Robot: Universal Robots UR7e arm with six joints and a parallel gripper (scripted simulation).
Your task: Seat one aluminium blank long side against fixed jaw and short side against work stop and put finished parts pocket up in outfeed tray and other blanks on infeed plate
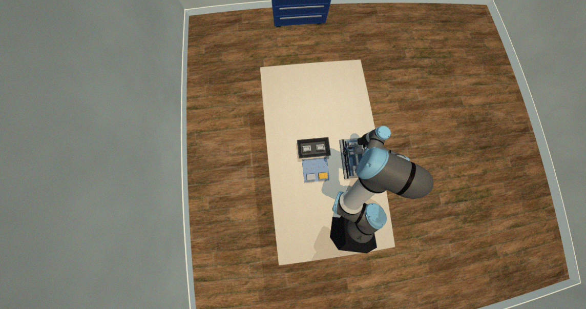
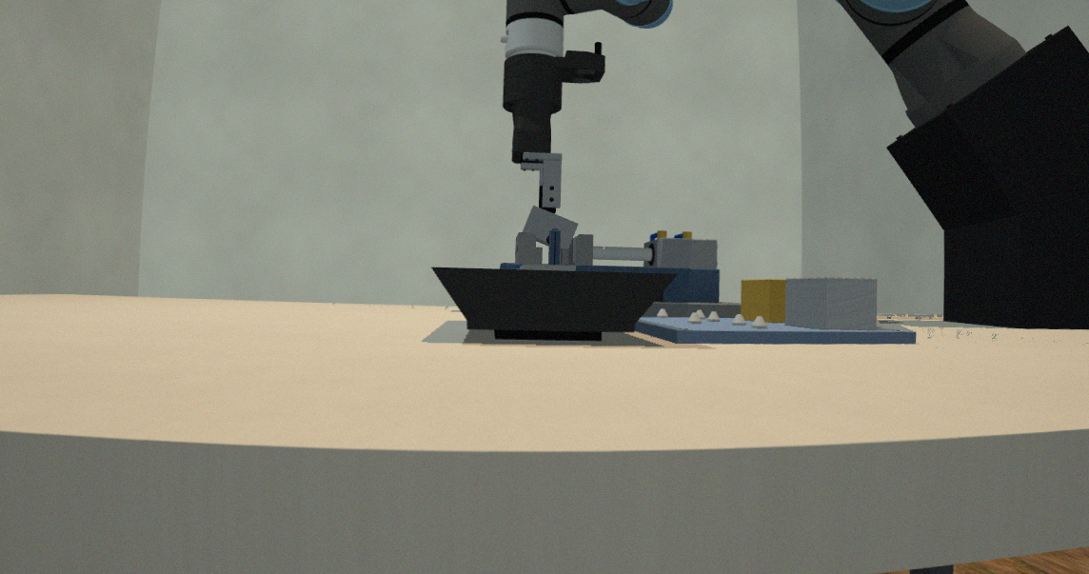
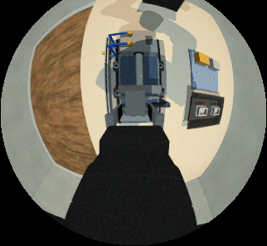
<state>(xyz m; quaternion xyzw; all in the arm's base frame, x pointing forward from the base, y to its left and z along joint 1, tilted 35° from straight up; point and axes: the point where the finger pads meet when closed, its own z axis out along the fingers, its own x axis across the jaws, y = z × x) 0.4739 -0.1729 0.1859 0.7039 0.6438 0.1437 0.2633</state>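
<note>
The vise lies 7 cm behind my hand, 2 cm to the left of it and 11 cm below it. Also, from my hand: hose end block 16 cm behind, 4 cm to the left, 7 cm below; brass blank 14 cm behind, 29 cm to the left, 12 cm below.
</note>
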